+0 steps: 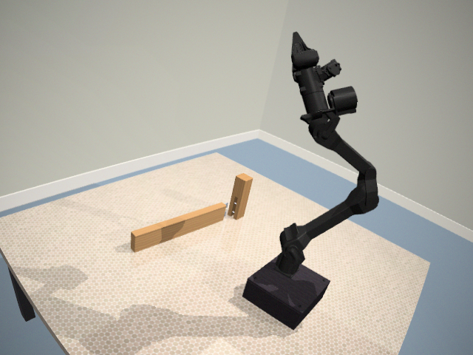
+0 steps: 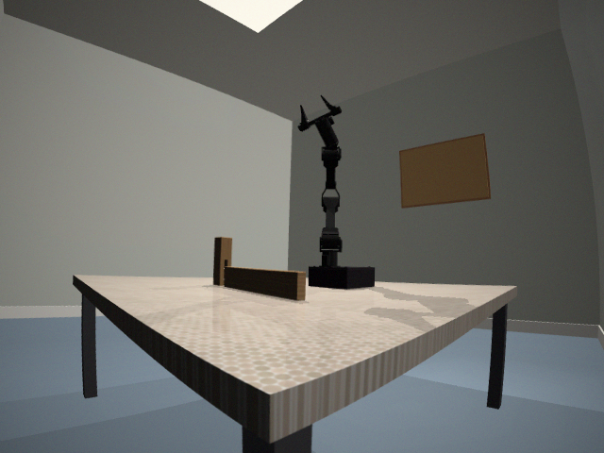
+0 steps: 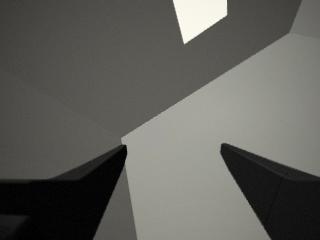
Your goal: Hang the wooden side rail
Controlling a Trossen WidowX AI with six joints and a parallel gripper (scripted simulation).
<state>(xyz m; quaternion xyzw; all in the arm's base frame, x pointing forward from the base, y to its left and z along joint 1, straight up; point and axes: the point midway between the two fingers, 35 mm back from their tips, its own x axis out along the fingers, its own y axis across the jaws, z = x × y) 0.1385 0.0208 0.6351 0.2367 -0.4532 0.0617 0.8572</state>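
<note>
Now: the headboard post 190 mm ahead of my gripper tip, 250 mm to the right of it and 660 mm below it.
</note>
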